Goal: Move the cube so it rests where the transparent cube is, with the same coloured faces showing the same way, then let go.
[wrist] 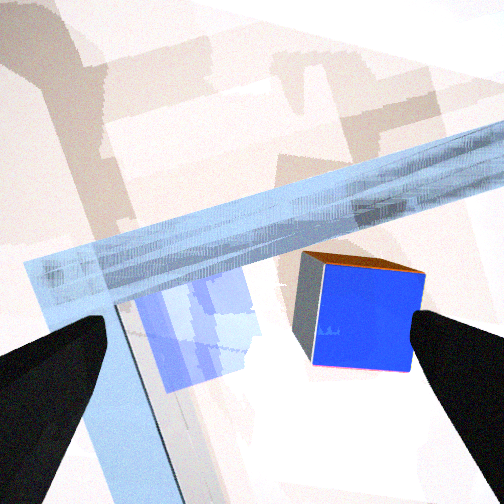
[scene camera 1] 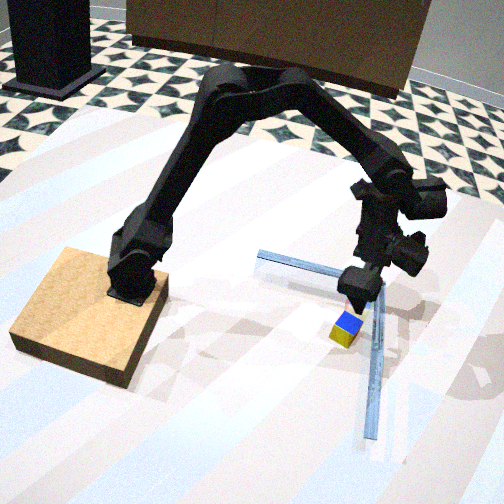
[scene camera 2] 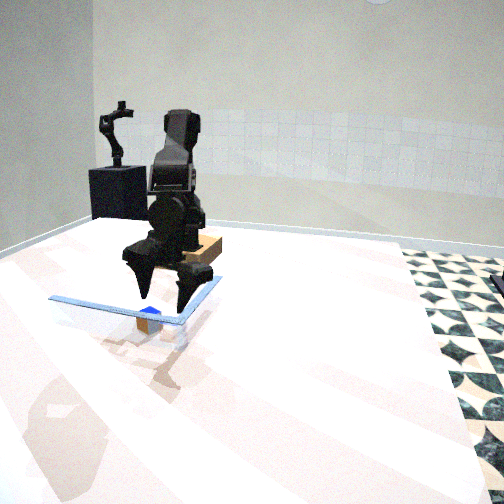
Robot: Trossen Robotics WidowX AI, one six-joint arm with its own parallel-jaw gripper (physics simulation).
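Observation:
The cube [scene camera 1: 347, 328] rests on the table inside the corner of the blue L-shaped rail [scene camera 1: 372, 340]. It shows a blue top and a yellow side in scene camera 1. In the wrist view the cube [wrist: 360, 312] shows a blue face, an orange edge and a grey side. The transparent cube [wrist: 200, 325] is a pale blue ghost to its left, in the rail's corner. My gripper [scene camera 1: 360, 288] hangs open just above the cube, apart from it. Its fingers [wrist: 250, 380] straddle both cubes in the wrist view. In scene camera 2 the gripper [scene camera 2: 162, 290] stands over the cube [scene camera 2: 150, 319].
The arm's base stands on a wooden block [scene camera 1: 90, 313] at the left. The rail's other leg [scene camera 1: 300, 264] runs toward the back. A dark pedestal [scene camera 1: 52, 45] and a brown panel [scene camera 1: 280, 35] stand beyond the table.

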